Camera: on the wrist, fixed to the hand. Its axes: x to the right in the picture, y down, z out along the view.
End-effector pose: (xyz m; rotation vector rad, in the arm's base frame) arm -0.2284 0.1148 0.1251 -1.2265 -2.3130 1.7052
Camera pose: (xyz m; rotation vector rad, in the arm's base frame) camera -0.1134 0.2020 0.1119 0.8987 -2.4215 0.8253
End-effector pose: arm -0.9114 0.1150 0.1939 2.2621 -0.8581 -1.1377
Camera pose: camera -0.8539 0.0859 0.3238 -2.0928 -1.2193 1.8893
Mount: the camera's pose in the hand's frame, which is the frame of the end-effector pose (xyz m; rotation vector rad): -0.0226 0.0849 -0.1153 -0.3801 -0.3206 -1.5609
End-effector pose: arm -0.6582 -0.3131 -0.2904 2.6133 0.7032 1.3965
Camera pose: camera -0.7322 -0.4134 -0.2163 1.1510 1.5986 0.4676
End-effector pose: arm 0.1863 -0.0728 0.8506 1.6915 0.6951 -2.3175
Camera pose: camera 0.3267 -0.0949 0.8222 -0.2555 -1.7518 1.6619
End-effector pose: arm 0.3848 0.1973 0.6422 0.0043 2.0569 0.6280
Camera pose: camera 0.2843 0.2158 0.7451 -1.4424 1.0658 -0.0302
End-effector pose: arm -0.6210 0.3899 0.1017 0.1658 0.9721 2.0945
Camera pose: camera -0.7063 0.2739 0.0846 -0.3549 0.2271 0.7037
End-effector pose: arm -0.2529 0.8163 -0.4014 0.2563 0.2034 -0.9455
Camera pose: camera -0.2031 0.9162 -0.4938 -0.5195 0.2722 -2.4234
